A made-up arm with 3 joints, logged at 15 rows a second.
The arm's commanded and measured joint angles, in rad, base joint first. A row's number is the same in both.
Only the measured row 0 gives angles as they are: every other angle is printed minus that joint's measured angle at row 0.
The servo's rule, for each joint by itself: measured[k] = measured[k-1] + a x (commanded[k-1-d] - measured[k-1]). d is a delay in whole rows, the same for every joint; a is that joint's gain. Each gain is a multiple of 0.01, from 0.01 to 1. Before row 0 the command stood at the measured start. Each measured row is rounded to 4 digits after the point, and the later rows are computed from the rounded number. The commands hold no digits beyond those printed.
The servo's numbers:
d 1
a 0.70 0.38 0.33
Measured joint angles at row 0:
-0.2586, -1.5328, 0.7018
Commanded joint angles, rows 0 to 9:
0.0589, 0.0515, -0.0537
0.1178, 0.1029, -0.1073
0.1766, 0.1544, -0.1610
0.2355, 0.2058, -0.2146
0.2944, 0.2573, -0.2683
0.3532, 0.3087, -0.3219
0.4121, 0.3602, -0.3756
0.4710, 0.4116, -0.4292
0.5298, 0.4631, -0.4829
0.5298, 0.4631, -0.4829
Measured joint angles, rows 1 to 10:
0.0000, 0.0000, 0.0000
0.0412, 0.0196, -0.0177
0.0948, 0.0513, -0.0473
0.1521, 0.0905, -0.0848
0.2105, 0.1343, -0.1276
0.2692, 0.1810, -0.1740
0.3280, 0.2295, -0.2228
0.3869, 0.2792, -0.2732
0.4458, 0.3295, -0.3247
0.5046, 0.3803, -0.3769

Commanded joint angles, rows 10 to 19:
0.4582, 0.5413, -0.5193
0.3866, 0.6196, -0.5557
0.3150, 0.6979, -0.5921
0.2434, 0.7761, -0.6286
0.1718, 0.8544, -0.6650
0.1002, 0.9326, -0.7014
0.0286, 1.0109, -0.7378
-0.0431, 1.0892, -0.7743
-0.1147, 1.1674, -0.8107
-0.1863, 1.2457, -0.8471
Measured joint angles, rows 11 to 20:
0.5222, 0.4118, -0.4119
0.4774, 0.4610, -0.4473
0.4138, 0.5213, -0.4831
0.3446, 0.5884, -0.5191
0.2738, 0.6597, -0.5552
0.2024, 0.7337, -0.5914
0.1309, 0.8093, -0.6277
0.0593, 0.8859, -0.6640
-0.0124, 0.9632, -0.7004
-0.0840, 1.0408, -0.7368

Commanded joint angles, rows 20 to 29:
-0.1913, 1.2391, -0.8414
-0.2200, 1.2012, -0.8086
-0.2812, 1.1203, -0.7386
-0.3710, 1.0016, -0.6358
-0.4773, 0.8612, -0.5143
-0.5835, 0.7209, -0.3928
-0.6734, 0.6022, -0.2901
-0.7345, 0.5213, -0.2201
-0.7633, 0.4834, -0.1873
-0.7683, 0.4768, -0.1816
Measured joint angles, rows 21 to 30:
-0.1556, 1.1187, -0.7732
-0.1806, 1.1645, -0.7957
-0.2082, 1.1784, -0.8000
-0.2593, 1.1563, -0.7797
-0.3375, 1.0975, -0.7322
-0.4354, 1.0077, -0.6603
-0.5391, 0.8987, -0.5720
-0.6331, 0.7860, -0.4790
-0.7041, 0.6854, -0.3936
-0.7455, 0.6086, -0.3255

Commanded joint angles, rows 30 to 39:
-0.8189, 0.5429, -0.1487
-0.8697, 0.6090, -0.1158
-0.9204, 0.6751, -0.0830
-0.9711, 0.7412, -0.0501
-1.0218, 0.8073, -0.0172
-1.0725, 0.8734, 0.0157
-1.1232, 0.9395, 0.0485
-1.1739, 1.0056, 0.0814
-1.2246, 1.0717, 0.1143
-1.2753, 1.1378, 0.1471
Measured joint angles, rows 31 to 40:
-0.7615, 0.5585, -0.2780
-0.8017, 0.5526, -0.2353
-0.8493, 0.5740, -0.1959
-0.8991, 0.6124, -0.1586
-0.9495, 0.6613, -0.1228
-1.0001, 0.7168, -0.0880
-1.0508, 0.7763, -0.0538
-1.1015, 0.8383, -0.0200
-1.1522, 0.9019, 0.0135
-1.2029, 0.9664, 0.0468

